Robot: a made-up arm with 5 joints.
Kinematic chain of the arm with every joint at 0, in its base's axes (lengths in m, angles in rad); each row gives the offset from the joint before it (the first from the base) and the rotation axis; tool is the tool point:
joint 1: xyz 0 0 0.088 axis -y
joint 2: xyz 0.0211 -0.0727 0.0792 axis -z
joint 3: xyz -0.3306 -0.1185 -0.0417 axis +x
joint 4: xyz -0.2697 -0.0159 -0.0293 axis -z
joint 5: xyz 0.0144 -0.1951 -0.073 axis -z
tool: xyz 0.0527 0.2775 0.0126
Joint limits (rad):
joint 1: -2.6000..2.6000
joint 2: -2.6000..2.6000
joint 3: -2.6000..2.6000
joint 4: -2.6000..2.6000
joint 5: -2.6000..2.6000
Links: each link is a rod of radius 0.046 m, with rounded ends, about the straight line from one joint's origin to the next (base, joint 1, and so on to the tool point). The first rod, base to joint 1, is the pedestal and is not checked.
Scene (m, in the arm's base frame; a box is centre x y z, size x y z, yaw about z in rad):
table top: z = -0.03
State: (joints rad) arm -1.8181 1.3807 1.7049 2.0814 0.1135
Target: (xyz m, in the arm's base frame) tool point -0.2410 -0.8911 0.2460
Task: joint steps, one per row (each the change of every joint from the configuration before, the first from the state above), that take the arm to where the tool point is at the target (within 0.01 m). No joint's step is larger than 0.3 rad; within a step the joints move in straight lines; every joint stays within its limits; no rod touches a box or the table.
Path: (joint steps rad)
1: 0.0615 -0.2737 -0.0849 0.0015 0.1070
2: 0.0614 -0.2738 -0.0849 0.0015 0.1071
3: 0.0615 -0.2737 -0.0849 0.0015 0.1070
4: 0.0615 -0.2738 -0.0849 0.0015 0.1071
5: 0.0615 -0.2737 -0.0849 0.0015 0.1070
6: 0.0614 -0.2738 -0.0849 0.0015 0.1071
7: 0.0615 -0.2737 -0.0849 0.0015 0.1070
8: 0.0615 -0.2738 -0.0849 0.0014 0.1071
9: 0.0614 -0.2737 -0.0849 0.0015 0.1070

